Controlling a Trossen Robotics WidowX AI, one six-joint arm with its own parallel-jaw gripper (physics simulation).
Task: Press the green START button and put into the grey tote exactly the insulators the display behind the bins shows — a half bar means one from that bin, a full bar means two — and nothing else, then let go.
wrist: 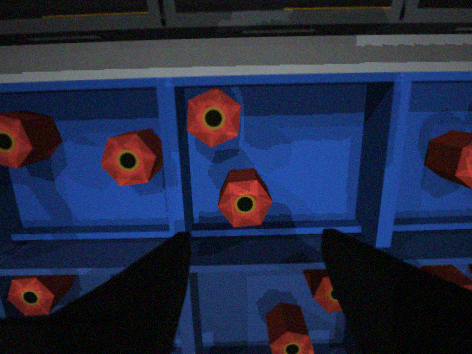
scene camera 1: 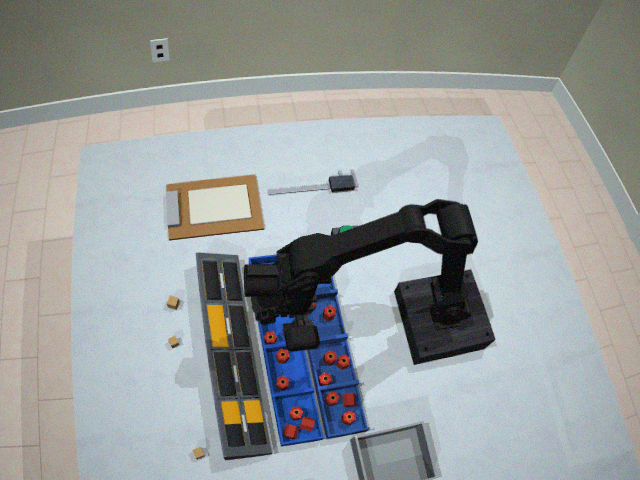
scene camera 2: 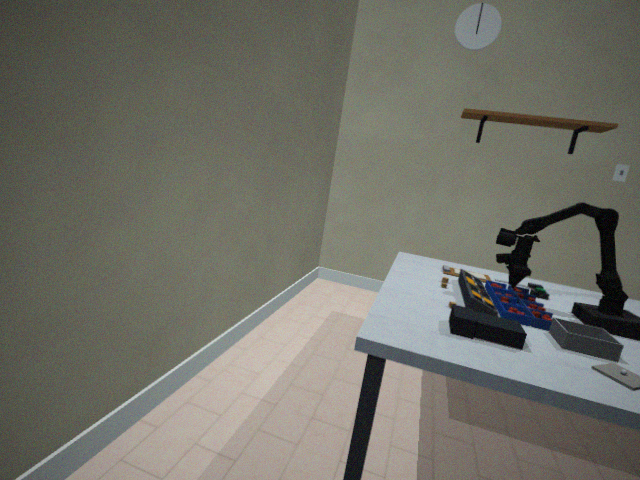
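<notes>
My gripper (scene camera 1: 301, 335) (scene camera 2: 515, 284) (wrist: 256, 241) points down over the blue bins (scene camera 1: 338, 336) (wrist: 174, 200), partly open and empty. In the wrist view, two red insulators (wrist: 213, 118) (wrist: 245, 204) stand in the bin ahead of the fingertips, one by its far left corner, one nearer the fingers. More insulators (scene camera 1: 282, 355) (scene camera 1: 329, 357) stand in other bins. The display (scene camera 1: 224, 373) shows a full bar (scene camera 1: 218, 325) in its second row, left, and half bars (scene camera 1: 231, 412) (scene camera 1: 253, 410) in its bottom row. The green START button (scene camera 1: 346, 228) is partly hidden by the arm. The grey tote (scene camera 1: 429, 449) (scene camera 2: 584, 343) shows no insulator in its visible part.
Red blocks (scene camera 1: 348, 399) (scene camera 1: 307, 424) (scene camera 1: 290, 431) lie in the two nearest bins. Tan cubes (scene camera 1: 173, 302) (scene camera 1: 199, 453) lie left of the display. A clipboard (scene camera 1: 219, 204) and a caliper (scene camera 1: 341, 182) lie at the back. A black box (scene camera 2: 485, 328) stands beside the display's end.
</notes>
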